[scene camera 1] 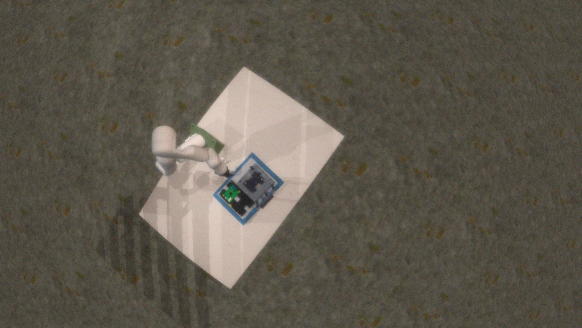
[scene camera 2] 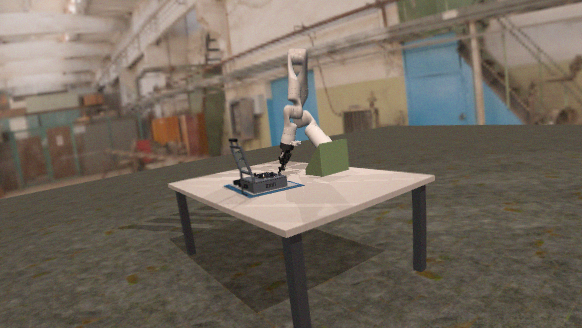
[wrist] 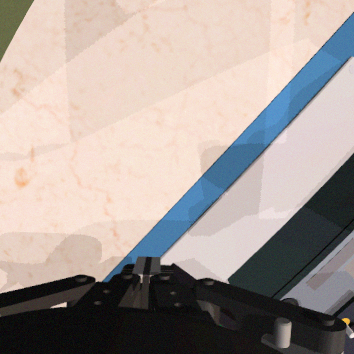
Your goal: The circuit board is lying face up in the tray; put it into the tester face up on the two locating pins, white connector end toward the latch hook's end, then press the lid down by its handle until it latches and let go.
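Frame: origin at the arm's base, x back, y up, z left, level; millimetres.
Seen in the pictures: gripper, between the fingertips: (scene camera 1: 227,176) (scene camera 2: 282,170) (wrist: 148,272); arm's base, origin of its link: (scene camera 1: 200,140) (scene camera 2: 328,151).
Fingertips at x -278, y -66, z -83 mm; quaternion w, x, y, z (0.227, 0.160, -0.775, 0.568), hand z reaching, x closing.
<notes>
Pixels of each thing's top centre, then the offset from my fingertips to it. "*": a spot on its surface instead. Level surfaces: height alone.
- green circuit board, centre of its top: (scene camera 1: 230,193) dx -79, dy -24, dz -81 mm
- black tray, a spot on its surface: (scene camera 1: 243,205) * dx -194, dy -34, dz -97 mm
- blue mat, height of its surface: dy -50 mm
- grey tester, a spot on its surface: (scene camera 2: 266,183) * dx -206, dy -10, dz +163 mm
- handle, centre of its top: (scene camera 2: 232,138) dx -305, dy +224, dz +62 mm
- white table, height of its surface: dy -52 mm
- pale grey plate, centre of its top: (wrist: 289,307) (scene camera 2: 261,184) (scene camera 1: 246,188) dx -144, dy -46, dz +6 mm
The green circuit board (scene camera 1: 232,192) lies in the black tray (scene camera 1: 243,205) on the blue mat (scene camera 1: 247,220) (scene camera 2: 293,184) (wrist: 246,140). The grey tester (scene camera 1: 255,182) (scene camera 2: 266,183) stands beside the tray, with its lid (scene camera 2: 241,161) raised upright and the handle (scene camera 2: 233,140) at the top. My gripper (scene camera 1: 228,172) (scene camera 2: 281,166) (wrist: 148,272) is shut with nothing between the fingers. It hangs low over the mat's edge on the arm's side, next to the tray and the tester. The wrist view does not show the board.
The white table (scene camera 1: 260,105) (scene camera 2: 325,200) (wrist: 105,140) carries the mat near its middle. The arm's green wedge base (scene camera 1: 208,138) (scene camera 2: 327,158) sits at the table's edge behind the gripper. A pale grey plate (wrist: 288,168) borders the mat's inside.
</notes>
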